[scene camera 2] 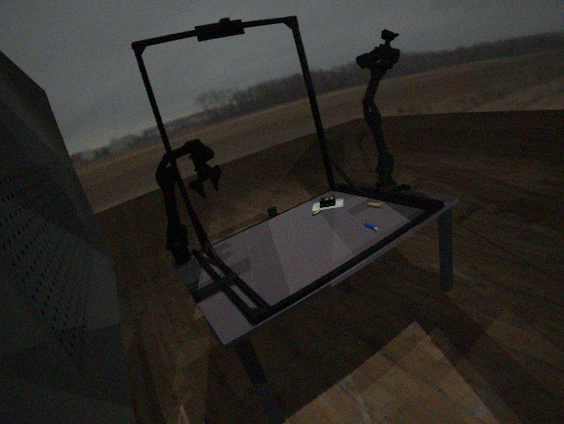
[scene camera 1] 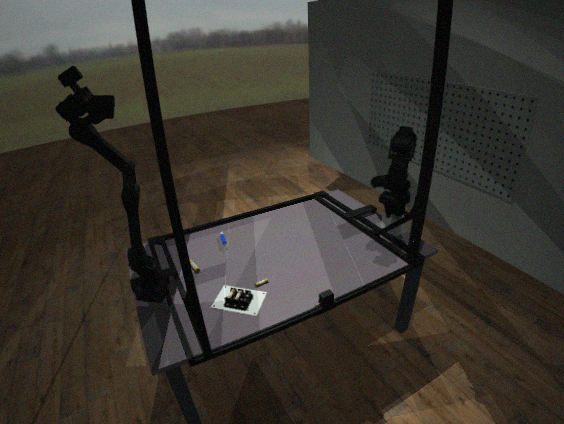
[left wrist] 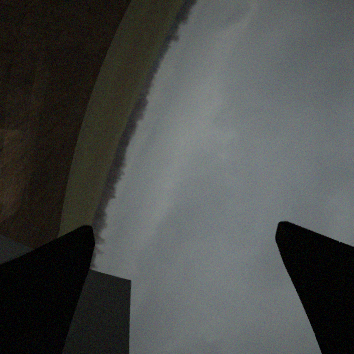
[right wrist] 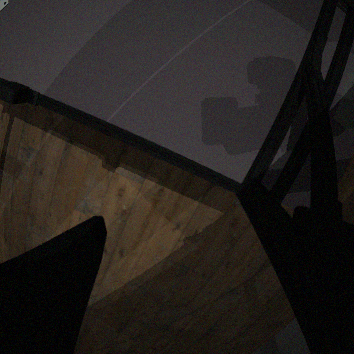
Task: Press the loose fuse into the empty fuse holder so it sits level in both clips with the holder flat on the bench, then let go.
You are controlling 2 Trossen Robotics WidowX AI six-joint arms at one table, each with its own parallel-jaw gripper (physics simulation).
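Seen in the pictures: left gripper, fingertip midpoint: (scene camera 2: 398,43) (scene camera 1: 89,89) (left wrist: 187,235); right gripper, fingertip midpoint: (scene camera 2: 211,194) (scene camera 1: 391,212) (right wrist: 201,222); left arm's base, origin of the base link: (scene camera 2: 386,182) (scene camera 1: 151,282); right arm's base, origin of the base link: (scene camera 2: 183,260) (scene camera 1: 397,212).
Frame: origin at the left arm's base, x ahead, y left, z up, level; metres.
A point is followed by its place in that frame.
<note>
A black fuse holder (scene camera 1: 238,299) @(y -0.022, x 0.342, z -0.026 m) (scene camera 2: 327,201) @(y 0.024, x 0.335, z -0.025 m) sits on a white plate (scene camera 1: 258,302) @(y -0.004, x 0.408, z -0.051 m) (scene camera 2: 318,207) @(y 0.017, x 0.391, z -0.051 m) near the front left of the table (scene camera 1: 305,252) @(y 0.319, x 0.553, z -0.053 m) (scene camera 2: 297,252) @(y 0.480, x 0.496, z -0.053 m). A loose brass-capped fuse (scene camera 1: 262,282) @(y 0.096, x 0.406, z -0.043 m) (scene camera 2: 316,212) @(y 0.104, x 0.403, z -0.043 m) lies just beside the plate. A second fuse (scene camera 1: 194,266) @(y 0.159, x 0.112, z -0.036 m) (scene camera 2: 374,204) @(y 0.176, x 0.108, z -0.037 m) lies further left, partly behind the frame post. My left gripper (scene camera 2: 390,35) @(y 0.131, x -0.146, z 0.689 m) (left wrist: 187,235) @(y 0.131, x -0.146, z 0.689 m) is open and empty, raised high and pointing at the sky. My right gripper (scene camera 1: 393,212) @(y 0.217, x 0.874, z 0.206 m) (scene camera 2: 206,184) (right wrist: 201,222) @(y 0.217, x 0.874, z 0.206 m) is open and empty, hanging above the table's far right edge.
A blue-tipped pen-like tool (scene camera 1: 223,238) @(y 0.384, x 0.172, z -0.041 m) (scene camera 2: 369,226) @(y 0.393, x 0.175, z -0.044 m) lies on the table behind the holder. Black frame posts (scene camera 1: 167,168) @(y -0.249, x 0.303, z 0.546 m) (scene camera 1: 432,126) @(y 0.254, x 0.987, z 0.515 m) rise from the table's edges. A small black block (scene camera 1: 326,298) @(y -0.010, x 0.647, z -0.009 m) (scene camera 2: 273,211) @(y 0.016, x 0.638, z -0.019 m) sits on the front rail. A grey pegboard wall (scene camera 1: 448,126) @(y 0.788, x 1.239, z 0.391 m) stands at the right.
</note>
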